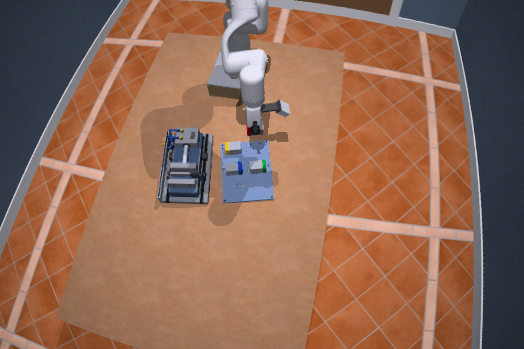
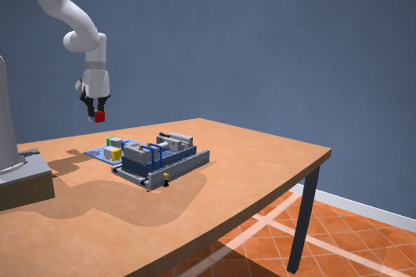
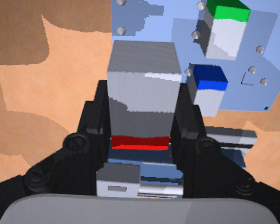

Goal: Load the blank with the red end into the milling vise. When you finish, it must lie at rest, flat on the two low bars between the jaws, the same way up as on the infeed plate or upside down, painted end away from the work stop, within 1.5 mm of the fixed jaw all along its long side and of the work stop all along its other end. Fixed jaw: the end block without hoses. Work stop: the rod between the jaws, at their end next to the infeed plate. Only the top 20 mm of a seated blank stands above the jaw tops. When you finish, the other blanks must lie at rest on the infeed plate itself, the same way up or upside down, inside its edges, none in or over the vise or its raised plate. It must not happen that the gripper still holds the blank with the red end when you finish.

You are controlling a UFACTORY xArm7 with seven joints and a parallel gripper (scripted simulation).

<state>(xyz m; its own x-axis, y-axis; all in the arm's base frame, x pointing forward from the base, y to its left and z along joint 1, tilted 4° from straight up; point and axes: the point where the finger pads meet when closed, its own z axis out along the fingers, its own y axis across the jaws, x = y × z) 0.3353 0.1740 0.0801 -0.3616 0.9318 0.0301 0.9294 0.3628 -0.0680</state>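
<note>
My hand is 2 cm above the red-ended blank. The rest, counted from my hand: green-ended blank: 15 cm below, 8 cm ahead, 3 cm to the left; then yellow-ended blank: 15 cm below, 8 cm to the right, 3 cm ahead; then blue-ended blank: 15 cm below, 12 cm ahead, 5 cm to the right.
</note>
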